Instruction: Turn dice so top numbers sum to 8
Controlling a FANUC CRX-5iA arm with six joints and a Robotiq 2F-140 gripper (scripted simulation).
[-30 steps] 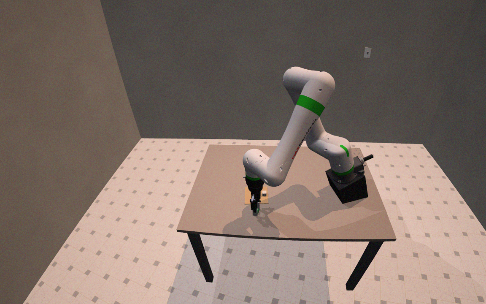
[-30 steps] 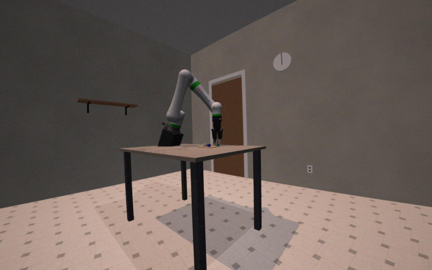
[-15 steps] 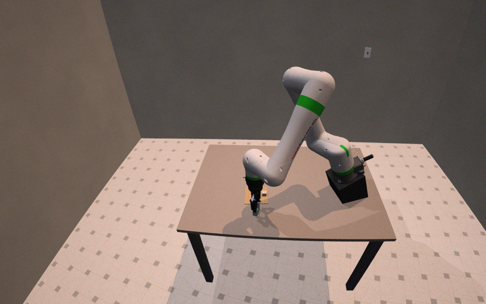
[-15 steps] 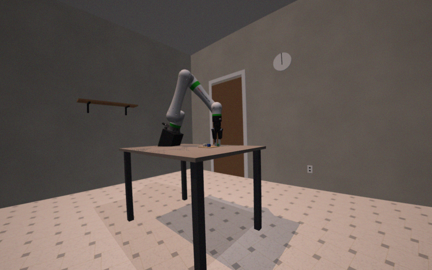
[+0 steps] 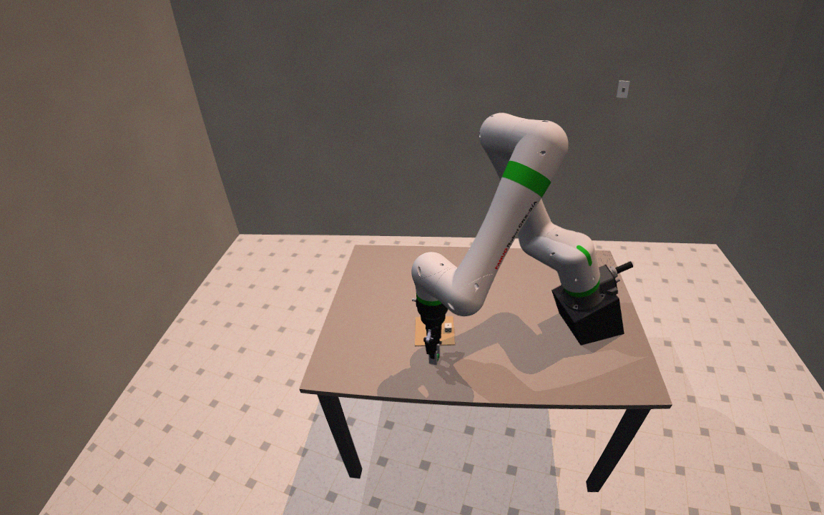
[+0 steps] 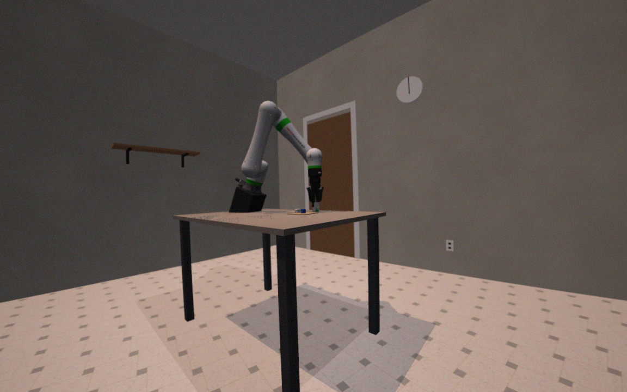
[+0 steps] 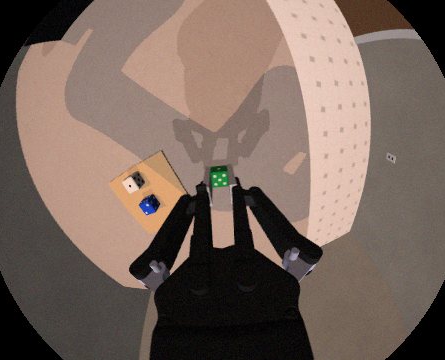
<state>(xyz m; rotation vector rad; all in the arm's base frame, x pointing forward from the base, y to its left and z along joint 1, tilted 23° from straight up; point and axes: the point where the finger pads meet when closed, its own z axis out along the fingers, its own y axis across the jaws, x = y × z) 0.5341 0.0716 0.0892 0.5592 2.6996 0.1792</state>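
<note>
Right now my hand is 1 cm past the blue die, 13 cm to the left of it and 2 cm above it. The rest, counted from my hand: mat: 1 cm behind, 13 cm to the right, 3 cm below; green die: 2 cm below; white die: 6 cm behind, 13 cm to the right, 2 cm below.
</note>
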